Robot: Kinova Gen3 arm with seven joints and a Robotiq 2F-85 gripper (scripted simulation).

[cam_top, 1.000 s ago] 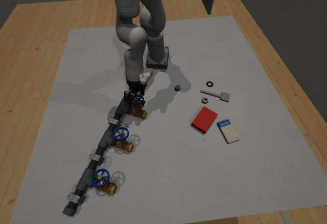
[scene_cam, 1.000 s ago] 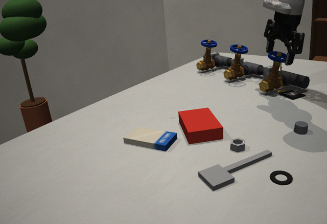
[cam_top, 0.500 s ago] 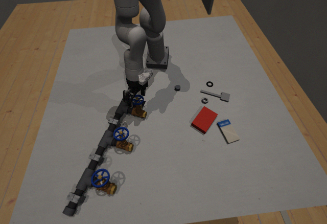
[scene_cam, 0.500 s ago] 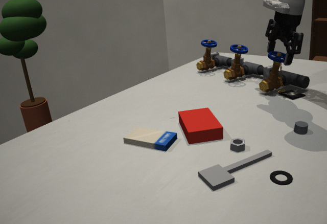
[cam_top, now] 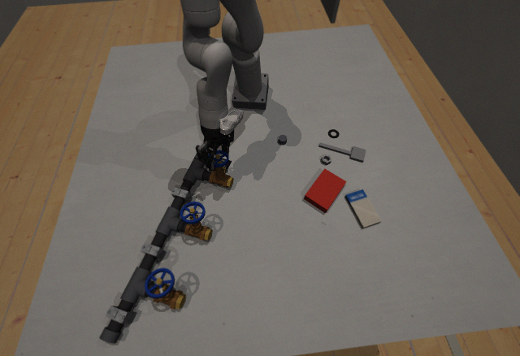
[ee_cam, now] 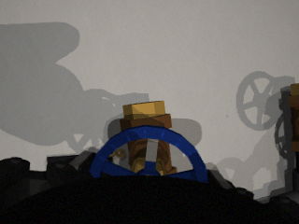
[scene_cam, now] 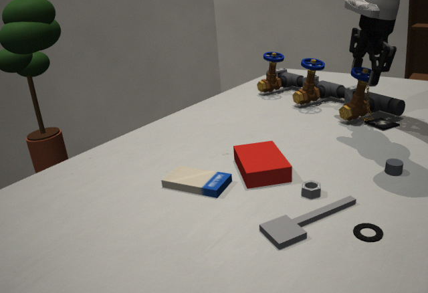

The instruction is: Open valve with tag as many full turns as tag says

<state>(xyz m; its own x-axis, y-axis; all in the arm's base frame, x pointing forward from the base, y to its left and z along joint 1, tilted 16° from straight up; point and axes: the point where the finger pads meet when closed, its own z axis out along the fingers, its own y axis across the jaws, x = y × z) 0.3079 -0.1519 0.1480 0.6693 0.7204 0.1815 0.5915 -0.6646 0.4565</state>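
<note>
Right now my hand is 12 cm above the black tag and 4 cm past it. The rest, counted from my hand: red block: 31 cm to the left, 13 cm ahead, 11 cm below; small grey cylinder: 23 cm to the left, 11 cm below, 10 cm behind; grey paddle-shaped tool: 44 cm to the left, 12 cm below.
</note>
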